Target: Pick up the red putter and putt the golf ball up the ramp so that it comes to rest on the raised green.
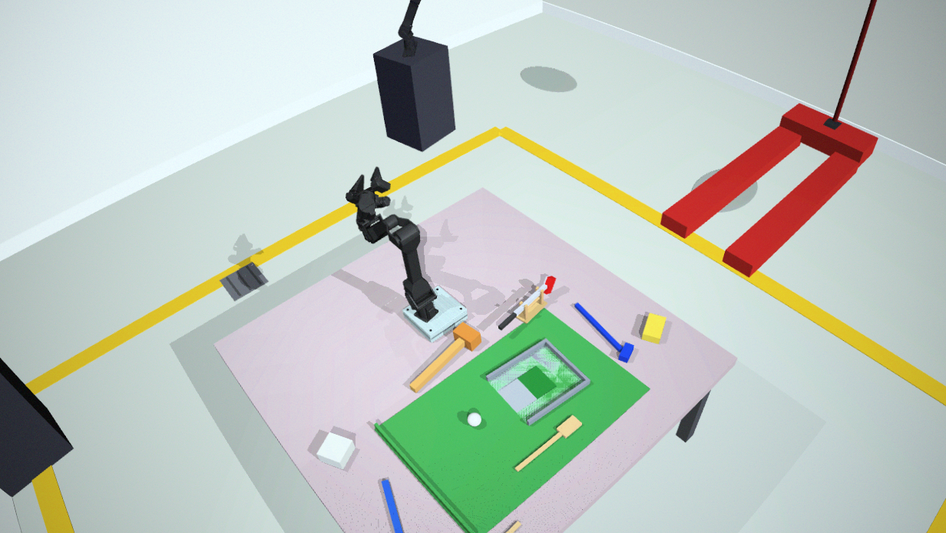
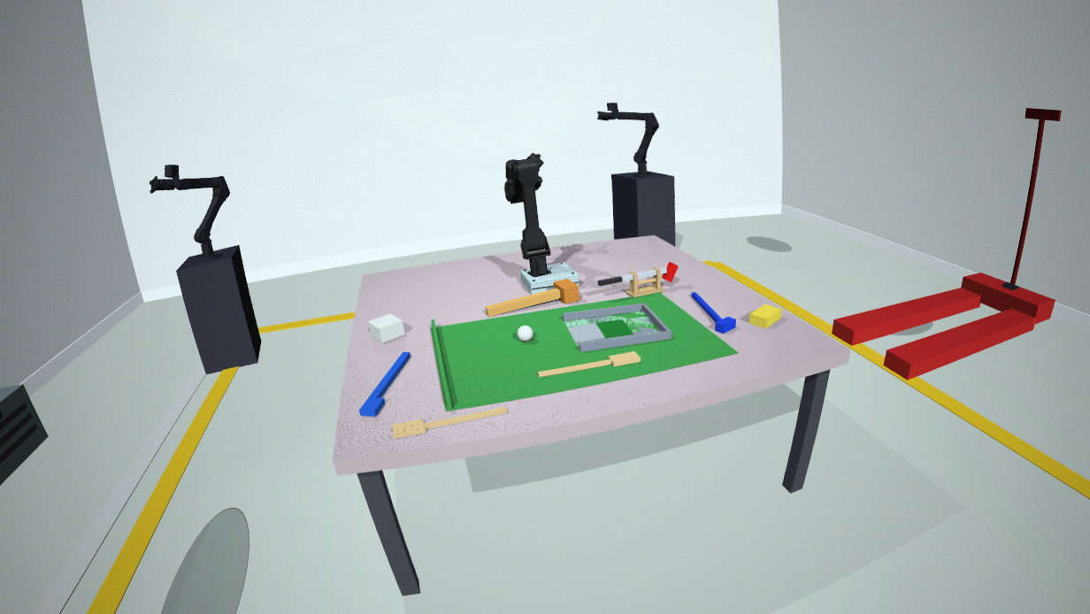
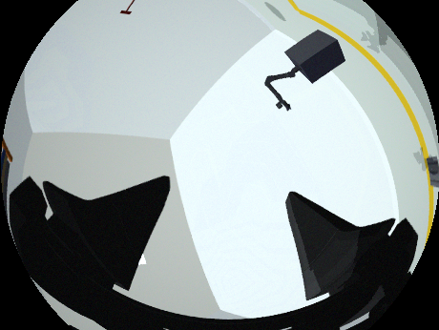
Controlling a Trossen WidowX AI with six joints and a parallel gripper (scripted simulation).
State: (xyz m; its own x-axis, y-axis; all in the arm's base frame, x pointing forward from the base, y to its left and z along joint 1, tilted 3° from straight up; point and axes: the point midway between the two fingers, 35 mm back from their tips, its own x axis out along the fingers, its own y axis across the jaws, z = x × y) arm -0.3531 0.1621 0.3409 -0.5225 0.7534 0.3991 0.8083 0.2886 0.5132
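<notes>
Right now the red putter is 650 mm ahead of my gripper tip, 70 mm to the left of it and 330 mm below it. Round my gripper tip: small wooden rack: 650 mm ahead, 80 mm to the left, 350 mm below; then white block: 530 mm ahead, 740 mm to the right, 370 mm below; then white golf ball: 780 mm ahead, 390 mm to the right, 370 mm below.
</notes>
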